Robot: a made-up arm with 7 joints. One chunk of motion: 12 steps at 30 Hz.
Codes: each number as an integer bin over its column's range. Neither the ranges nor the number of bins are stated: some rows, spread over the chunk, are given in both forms.
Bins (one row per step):
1: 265 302 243 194 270 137 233
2: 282 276 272 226 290 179 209
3: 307 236 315 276 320 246 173
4: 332 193 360 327 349 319 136
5: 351 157 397 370 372 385 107
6: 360 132 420 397 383 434 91
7: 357 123 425 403 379 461 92
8: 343 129 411 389 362 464 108
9: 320 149 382 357 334 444 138
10: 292 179 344 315 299 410 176
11: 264 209 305 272 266 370 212
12: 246 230 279 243 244 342 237
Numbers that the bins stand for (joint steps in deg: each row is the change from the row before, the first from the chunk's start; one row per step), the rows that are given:
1: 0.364 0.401 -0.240 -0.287 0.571 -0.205 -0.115
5: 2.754 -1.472 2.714 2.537 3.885 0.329 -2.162
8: 2.532 -1.834 2.982 2.842 3.560 0.499 -2.146
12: -0.164 -0.529 0.451 0.499 -0.274 0.236 -0.050
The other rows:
2: 0.836 0.065 0.316 0.227 1.221 -0.115 -0.505
3: 1.531 -0.452 1.141 1.029 2.195 0.030 -1.090
4: 2.226 -1.007 2.004 1.847 3.137 0.187 -1.691
6: 3.004 -1.795 3.155 2.971 4.242 0.434 -2.422
7: 2.921 -1.911 3.251 3.067 4.112 0.492 -2.406
9: 1.892 -1.576 2.426 2.329 2.650 0.456 -1.659
10: 1.114 -1.188 1.697 1.655 1.513 0.383 -1.041
11: 0.336 -0.801 0.949 0.965 0.441 0.296 -0.457

